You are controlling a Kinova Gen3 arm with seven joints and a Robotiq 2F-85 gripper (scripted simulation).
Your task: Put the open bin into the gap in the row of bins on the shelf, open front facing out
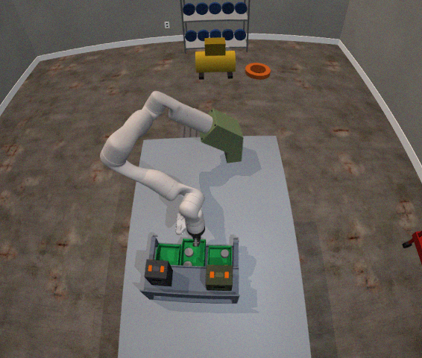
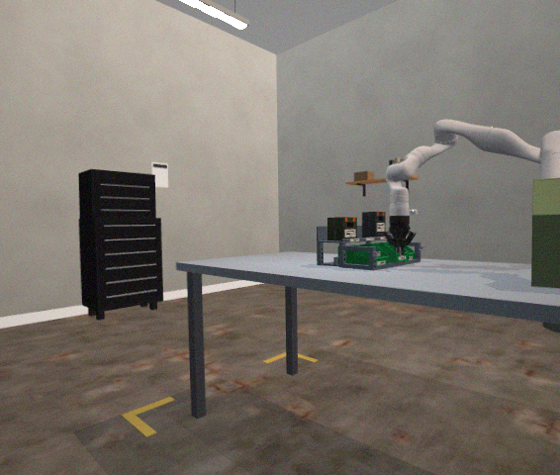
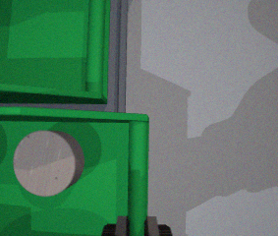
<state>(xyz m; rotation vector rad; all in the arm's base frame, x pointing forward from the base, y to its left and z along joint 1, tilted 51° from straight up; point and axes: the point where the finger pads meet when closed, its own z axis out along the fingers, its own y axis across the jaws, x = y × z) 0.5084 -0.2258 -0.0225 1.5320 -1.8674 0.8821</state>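
The grey shelf lies 13 cm ahead of my hand, 4 cm to the right of it and 1 cm above it.
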